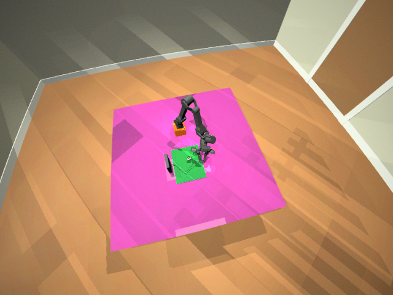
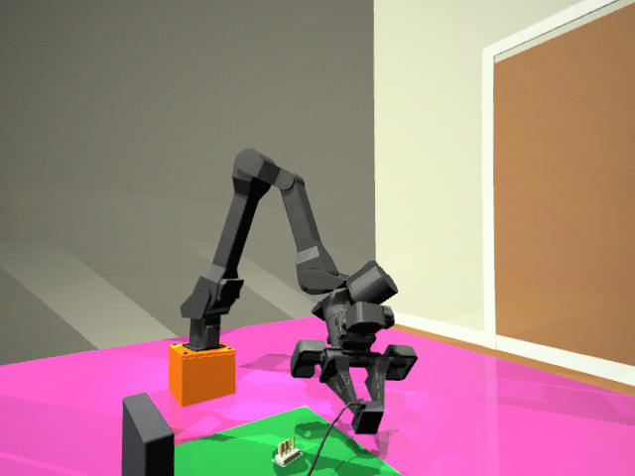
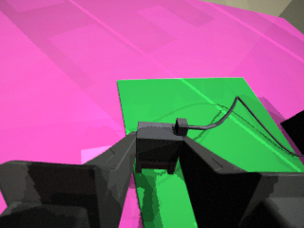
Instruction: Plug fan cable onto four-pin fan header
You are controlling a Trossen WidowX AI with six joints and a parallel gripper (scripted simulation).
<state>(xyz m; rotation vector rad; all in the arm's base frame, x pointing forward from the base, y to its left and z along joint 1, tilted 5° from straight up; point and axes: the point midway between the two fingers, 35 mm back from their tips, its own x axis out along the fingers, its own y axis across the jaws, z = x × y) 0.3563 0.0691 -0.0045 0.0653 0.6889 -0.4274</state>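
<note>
My gripper tip is now 8 cm past the four-pin header, 8 cm to the left of it and 6 cm above it. The rest, counted from my gripper tip: fan plug 1 cm behind, 1 cm below; green board 5 cm behind, 10 cm to the right, 8 cm below; dark fan 8 cm behind, 25 cm to the right.
</note>
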